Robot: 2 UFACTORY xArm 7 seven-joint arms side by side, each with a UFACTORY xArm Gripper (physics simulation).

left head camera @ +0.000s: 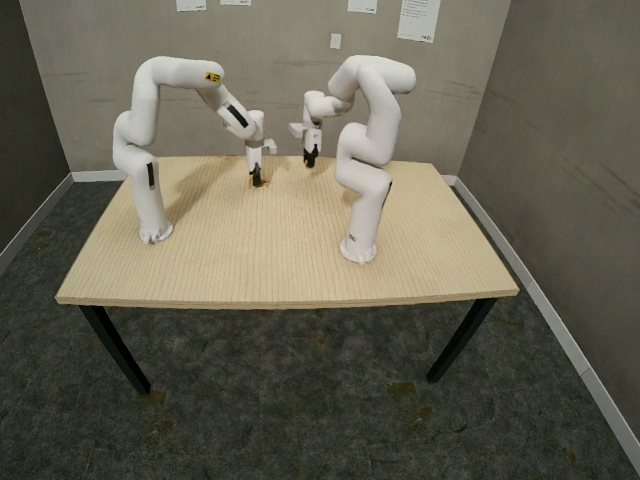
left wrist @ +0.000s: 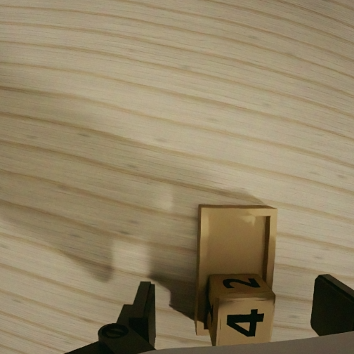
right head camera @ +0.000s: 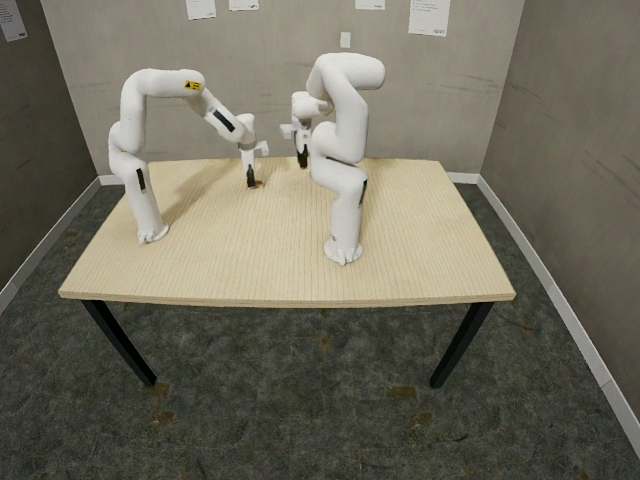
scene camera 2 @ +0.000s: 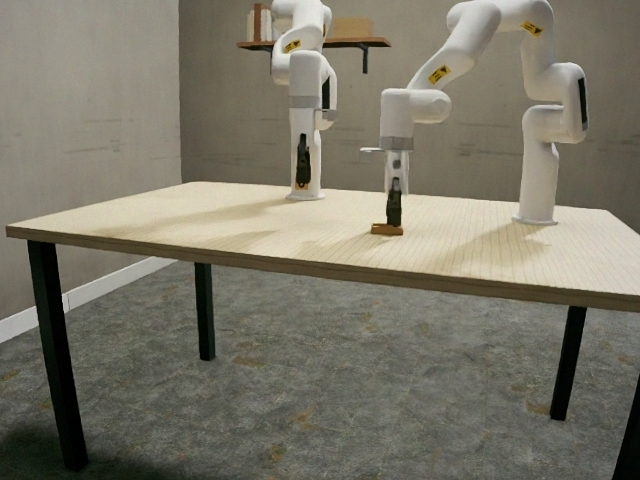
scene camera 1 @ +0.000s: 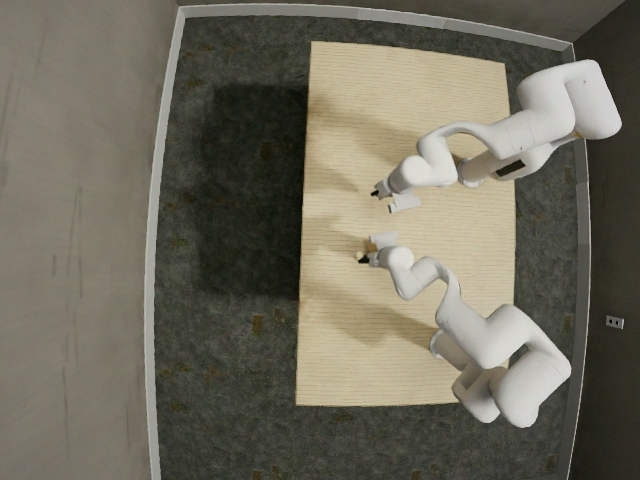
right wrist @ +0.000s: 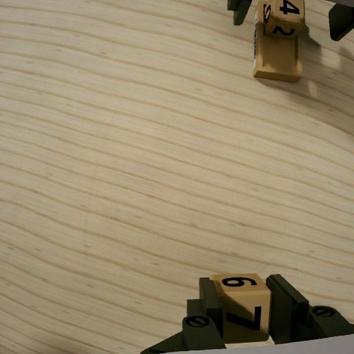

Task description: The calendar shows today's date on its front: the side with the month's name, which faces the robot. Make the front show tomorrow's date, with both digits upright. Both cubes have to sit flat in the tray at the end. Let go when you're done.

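Seen in the pictures: left gripper, fingertip midpoint: [left head camera: 254, 179] [right head camera: 250, 181] [scene camera 2: 393, 220]; right gripper, fingertip midpoint: [left head camera: 308, 164] [right head camera: 302, 165] [scene camera 2: 303, 182]; left arm's base, link origin: [left head camera: 156, 231] [right head camera: 153, 231] [scene camera 2: 535, 221] [scene camera 1: 443, 343]; right arm's base, link origin: [left head camera: 357, 249] [right head camera: 342, 249] [scene camera 2: 305, 197] [scene camera 1: 469, 172].
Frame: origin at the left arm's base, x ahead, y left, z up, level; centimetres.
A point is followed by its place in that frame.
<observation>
The calendar tray [left wrist: 273, 240] [right wrist: 277, 76] [scene camera 2: 378, 230] @[z 0.9, x 30.9, y -39.3 cm] lies on the table with its label facing left in the right wrist view. One wooden cube [left wrist: 250, 320] [right wrist: 285, 20] is in one end of it, showing 4 on top, 2 towards the vacant end and 0 on the label side. My left gripper [left wrist: 236, 306] [left head camera: 256, 181] @[z 2.8, x 28.6, y -36.3 cm] [scene camera 2: 393, 222] @[z 2.8, x 28.6, y -36.3 cm] is open, its fingers at either side of that cube and apart from it. My right gripper [right wrist: 238, 301] [left head camera: 310, 161] @[z 10.4, x 27.2, y -58.4 cm] [scene camera 2: 303, 180] @[z 10.4, x 27.2, y -58.4 cm] is shut on the other cube [right wrist: 247, 315], above the table; it shows 7 on top and 6 or 9 on one side.
The table [left head camera: 258, 258] @[z 0.0, x -15.9, y -36.9 cm] [scene camera 1: 361, 361] @[z 0.0, x 34.3, y 5.2 cm] carries both arms. In scene camera 1, the right gripper [scene camera 1: 374, 193] @[z 10.4, x 27.2, y -58.4 cm] hangs above the left gripper [scene camera 1: 363, 259] in the picture, some distance apart. A wall shelf [scene camera 2: 351, 41] with books and a box is behind the arms in scene camera 2.
</observation>
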